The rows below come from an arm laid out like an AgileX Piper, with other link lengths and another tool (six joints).
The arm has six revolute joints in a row. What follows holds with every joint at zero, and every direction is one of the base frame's.
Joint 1 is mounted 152.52 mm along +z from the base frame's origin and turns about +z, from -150 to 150 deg.
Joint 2 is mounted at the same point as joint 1 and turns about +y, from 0 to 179.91 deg.
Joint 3 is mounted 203.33 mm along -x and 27.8 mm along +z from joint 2 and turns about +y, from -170 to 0 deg.
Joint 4 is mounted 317.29 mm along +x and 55.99 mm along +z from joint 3 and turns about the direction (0.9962, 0, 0.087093), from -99.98 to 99.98 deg.
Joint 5 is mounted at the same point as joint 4 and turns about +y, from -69.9 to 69.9 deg.
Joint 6 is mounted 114.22 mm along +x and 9.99 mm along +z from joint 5 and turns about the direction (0.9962, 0, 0.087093), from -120 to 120 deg.
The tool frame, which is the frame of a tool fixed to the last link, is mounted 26.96 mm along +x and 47 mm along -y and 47.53 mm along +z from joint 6; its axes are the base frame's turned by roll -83.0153, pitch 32.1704 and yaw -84.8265 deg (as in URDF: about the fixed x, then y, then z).
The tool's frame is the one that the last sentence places.
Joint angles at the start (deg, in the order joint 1, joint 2, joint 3, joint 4, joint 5, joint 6):
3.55, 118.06, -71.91, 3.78, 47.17, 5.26
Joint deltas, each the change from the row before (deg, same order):
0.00, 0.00, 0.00, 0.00, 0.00, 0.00
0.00, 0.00, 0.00, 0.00, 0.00, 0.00
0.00, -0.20, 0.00, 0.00, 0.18, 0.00
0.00, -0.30, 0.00, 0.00, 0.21, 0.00
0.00, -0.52, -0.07, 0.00, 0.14, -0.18
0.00, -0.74, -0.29, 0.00, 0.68, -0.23
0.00, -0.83, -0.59, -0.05, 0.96, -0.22
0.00, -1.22, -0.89, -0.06, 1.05, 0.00
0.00, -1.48, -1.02, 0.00, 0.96, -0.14
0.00, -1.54, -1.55, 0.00, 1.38, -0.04
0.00, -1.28, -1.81, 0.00, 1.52, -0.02
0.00, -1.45, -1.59, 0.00, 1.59, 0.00
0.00, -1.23, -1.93, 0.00, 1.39, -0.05
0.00, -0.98, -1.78, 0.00, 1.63, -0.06
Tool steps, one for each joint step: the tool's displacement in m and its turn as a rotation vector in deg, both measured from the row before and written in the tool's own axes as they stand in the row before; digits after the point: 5 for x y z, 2 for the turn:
0.00000, 0.00000, 0.00000, 0.00, 0.00, 0.00
0.00000, 0.00000, 0.00000, 0.00, 0.00, 0.00
-0.00023, -0.00008, -0.00132, 0.01, -0.02, -0.01
-0.00043, -0.00023, -0.00203, 0.06, -0.07, -0.02
-0.00157, -0.00119, -0.00401, 0.33, -0.29, -0.22
-0.00223, -0.00154, -0.00636, 0.24, -0.25, -0.29
-0.00314, -0.00247, -0.00844, 0.34, -0.30, -0.33
-0.00475, -0.00419, -0.01291, 0.81, -0.67, -0.17
-0.00605, -0.00519, -0.01569, 1.16, -1.01, -0.30
-0.00733, -0.00642, -0.01887, 1.28, -1.12, -0.23
-0.00733, -0.00647, -0.01846, 1.17, -1.03, -0.21
-0.00651, -0.00543, -0.01874, 1.08, -0.96, -0.19
-0.00743, -0.00648, -0.01934, 1.34, -1.15, -0.26
-0.00587, -0.00484, -0.01657, 0.84, -0.75, -0.23

